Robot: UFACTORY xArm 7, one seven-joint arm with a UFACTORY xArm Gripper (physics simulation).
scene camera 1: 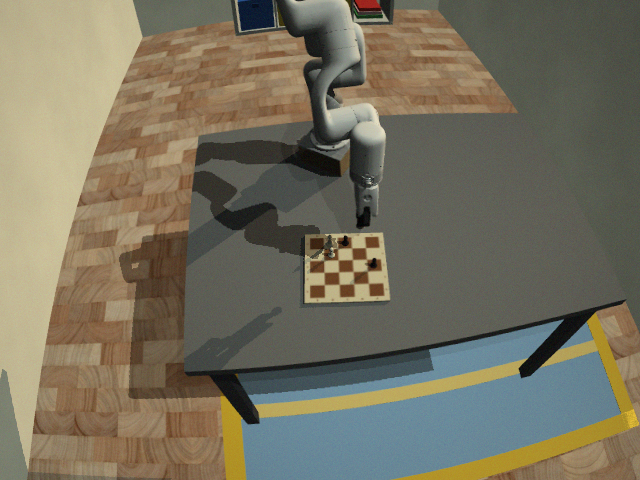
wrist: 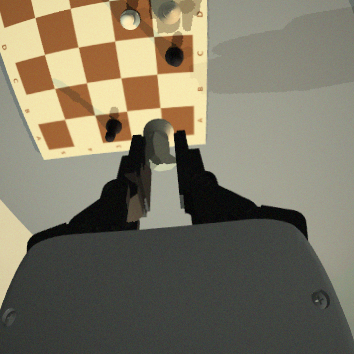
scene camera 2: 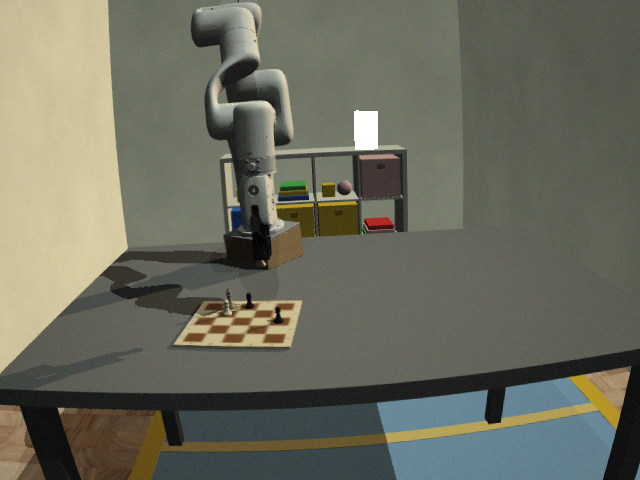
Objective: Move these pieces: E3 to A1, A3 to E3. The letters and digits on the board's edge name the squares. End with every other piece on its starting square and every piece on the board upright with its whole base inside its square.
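Frame: origin at the arm's base, x ahead, y left, z up, level; millimetres.
Seen in the pictures: gripper, fingertip midpoint: point(scene camera 1: 362, 221) point(wrist: 161, 151) point(scene camera 2: 263, 257).
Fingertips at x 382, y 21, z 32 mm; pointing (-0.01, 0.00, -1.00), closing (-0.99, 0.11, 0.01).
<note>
A point is followed by its place in that frame.
The board point(scene camera 1: 386, 268) @[z -81, x 460, y 76 mm] point(scene camera 2: 181, 343) @[z -81, x 524, y -137 mm] point(wrist: 201, 75) @[z -81, x 334, y 8 mm] lies flat on the table. My gripper point(scene camera 1: 362, 224) @[z 32, x 382, y 21 mm] point(scene camera 2: 261, 256) @[z 32, x 382, y 21 mm] point(wrist: 161, 151) @[z 32, x 382, y 21 mm] is shut on a white piece point(scene camera 2: 260, 263) @[z 24, x 391, y 15 mm] point(wrist: 160, 145) @[z 41, x 380, y 11 mm], held above the table beyond the board's row 1 edge in the scene views. In scene camera 1 the fingers hide the held piece. E3 point(scene camera 1: 316, 266) @[z -81, x 422, y -107 mm] shows no piece. A1 point(scene camera 1: 372, 241) @[z -80, x 366, y 58 mm] point(wrist: 181, 117) @[z -81, x 363, y 52 mm] is bare. A black pawn point(scene camera 1: 373, 263) @[z -69, x 446, y 42 mm] point(scene camera 2: 278, 315) @[z -66, x 447, y 45 mm] point(wrist: 114, 126) @[z -71, x 440, y 41 mm] stands upright on A3.
A black piece point(scene camera 1: 345, 240) @[z -65, x 361, y -18 mm] point(scene camera 2: 249, 300) @[z -65, x 362, y -17 mm] point(wrist: 174, 56) @[z -51, x 360, y -22 mm] stands on C1, a tall white piece point(scene camera 1: 329, 241) @[z -63, x 360, y -62 mm] point(scene camera 2: 229, 297) @[z -57, x 359, y -59 mm] point(wrist: 169, 12) @[z -40, x 357, y -59 mm] on D1, and a white piece point(scene camera 1: 331, 252) @[z -60, x 399, y -63 mm] point(scene camera 2: 226, 308) @[z -66, x 397, y -62 mm] point(wrist: 130, 20) @[z -51, x 389, y -60 mm] on D2. The arm's base block point(scene camera 2: 289, 249) @[z -55, x 29, y 73 mm] stands behind the board.
</note>
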